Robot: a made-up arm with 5 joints.
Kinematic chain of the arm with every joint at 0, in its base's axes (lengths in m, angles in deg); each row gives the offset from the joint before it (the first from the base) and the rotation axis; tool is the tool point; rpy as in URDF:
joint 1: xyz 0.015 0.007 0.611 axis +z
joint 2: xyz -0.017 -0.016 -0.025 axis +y
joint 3: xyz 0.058 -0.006 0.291 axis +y
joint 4: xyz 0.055 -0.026 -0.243 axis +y
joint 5: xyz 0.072 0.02 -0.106 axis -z
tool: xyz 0.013 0.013 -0.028 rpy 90 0 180
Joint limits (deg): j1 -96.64..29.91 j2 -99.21..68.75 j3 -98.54..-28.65 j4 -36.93..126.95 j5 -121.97..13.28
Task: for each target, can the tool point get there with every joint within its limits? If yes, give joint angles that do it. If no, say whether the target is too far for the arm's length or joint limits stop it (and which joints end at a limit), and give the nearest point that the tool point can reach.
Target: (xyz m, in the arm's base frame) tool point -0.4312 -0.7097 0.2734
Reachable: no: too far | nearest point -0.0706 -0.5701 0.3752 | short by 0.400 m
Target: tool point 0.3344 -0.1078 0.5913
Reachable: yes | joints -16.81 4.15 -34.15 5.20 -100.19
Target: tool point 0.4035 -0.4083 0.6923
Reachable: yes | joints -45.86 35.66 -85.17 -21.62 -62.31
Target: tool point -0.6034 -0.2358 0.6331
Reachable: no: joint limits stop it (at a limit: joint 2, joint 3, joint 4, joint 5) | nearest point -0.5438 -0.2124 0.8173 | short by 0.195 m
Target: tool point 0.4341 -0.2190 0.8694
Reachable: yes | joints -27.10 11.27 -74.40 -24.03 -29.77
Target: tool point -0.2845 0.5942 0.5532
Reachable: no: joint limits stop it (at a limit: joint 2, joint 3, joint 4, joint 5) | nearest point -0.2577 0.5417 0.8173 | short by 0.271 m
